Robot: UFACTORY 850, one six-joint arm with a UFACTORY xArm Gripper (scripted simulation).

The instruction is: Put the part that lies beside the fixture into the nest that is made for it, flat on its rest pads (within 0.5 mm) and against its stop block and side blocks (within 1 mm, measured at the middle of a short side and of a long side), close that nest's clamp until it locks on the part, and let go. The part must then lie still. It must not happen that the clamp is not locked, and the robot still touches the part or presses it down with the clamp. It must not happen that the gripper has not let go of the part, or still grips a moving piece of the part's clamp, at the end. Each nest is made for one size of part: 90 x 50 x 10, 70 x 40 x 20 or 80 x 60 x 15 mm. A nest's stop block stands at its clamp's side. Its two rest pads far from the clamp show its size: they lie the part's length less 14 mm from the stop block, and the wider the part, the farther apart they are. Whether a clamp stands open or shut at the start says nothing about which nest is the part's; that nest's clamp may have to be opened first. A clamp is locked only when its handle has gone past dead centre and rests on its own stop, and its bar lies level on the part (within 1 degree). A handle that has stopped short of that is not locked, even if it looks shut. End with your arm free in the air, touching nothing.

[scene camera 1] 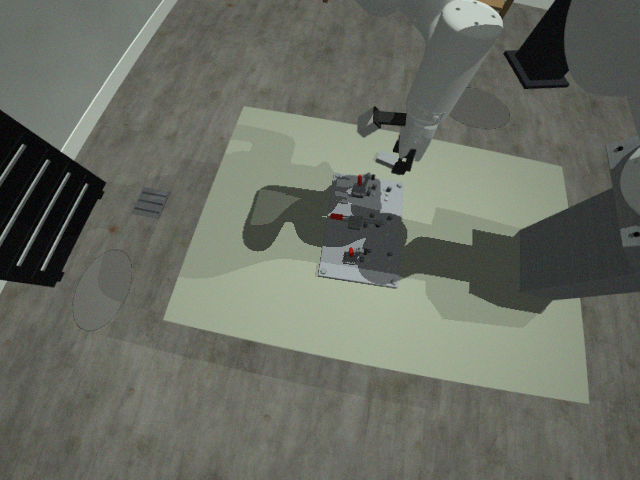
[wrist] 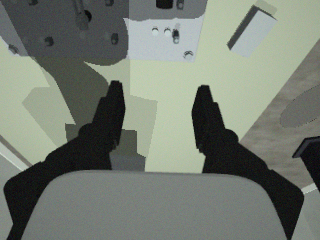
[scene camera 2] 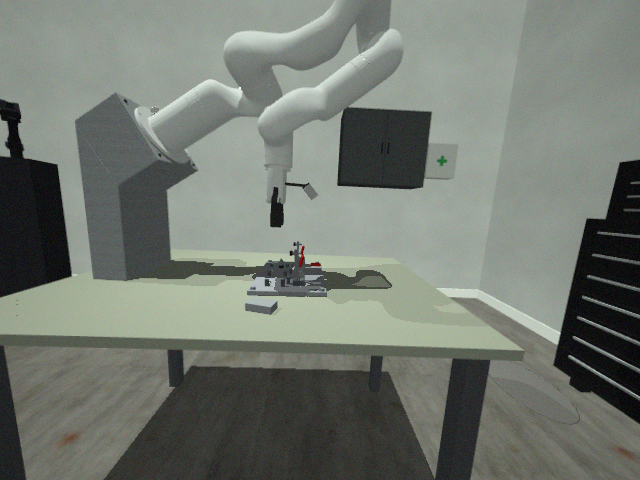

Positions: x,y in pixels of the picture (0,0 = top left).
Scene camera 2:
my gripper: 277,226
grey fixture plate: 314,280
